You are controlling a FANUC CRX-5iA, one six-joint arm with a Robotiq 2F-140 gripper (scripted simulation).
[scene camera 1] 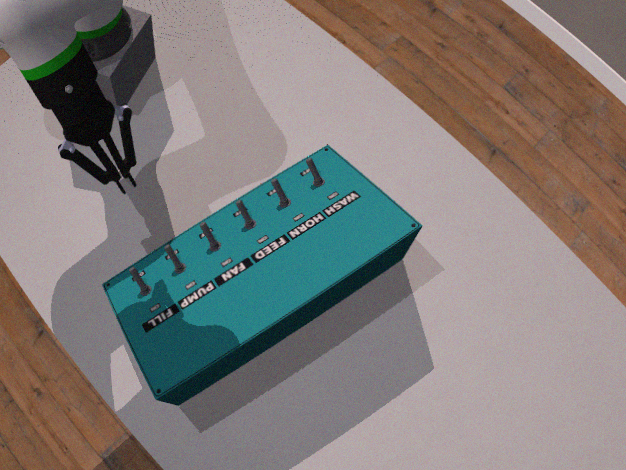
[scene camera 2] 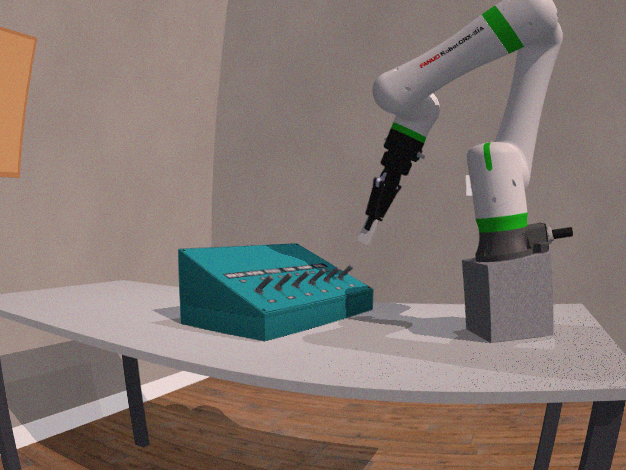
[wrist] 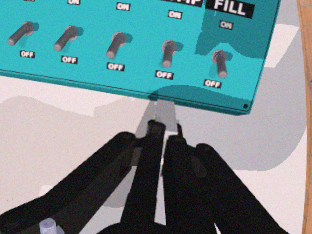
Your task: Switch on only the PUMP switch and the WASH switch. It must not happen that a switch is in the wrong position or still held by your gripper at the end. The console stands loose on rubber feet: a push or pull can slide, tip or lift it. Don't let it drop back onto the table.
Path:
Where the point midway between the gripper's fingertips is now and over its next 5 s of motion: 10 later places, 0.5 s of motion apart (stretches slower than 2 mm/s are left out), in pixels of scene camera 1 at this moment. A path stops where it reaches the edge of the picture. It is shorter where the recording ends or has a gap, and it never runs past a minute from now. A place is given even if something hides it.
My gripper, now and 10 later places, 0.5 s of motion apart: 138, 202; 137, 199; 142, 206; 151, 222; 160, 234; 162, 238; 163, 241; 165, 244; 168, 248; 169, 250; 168, 249

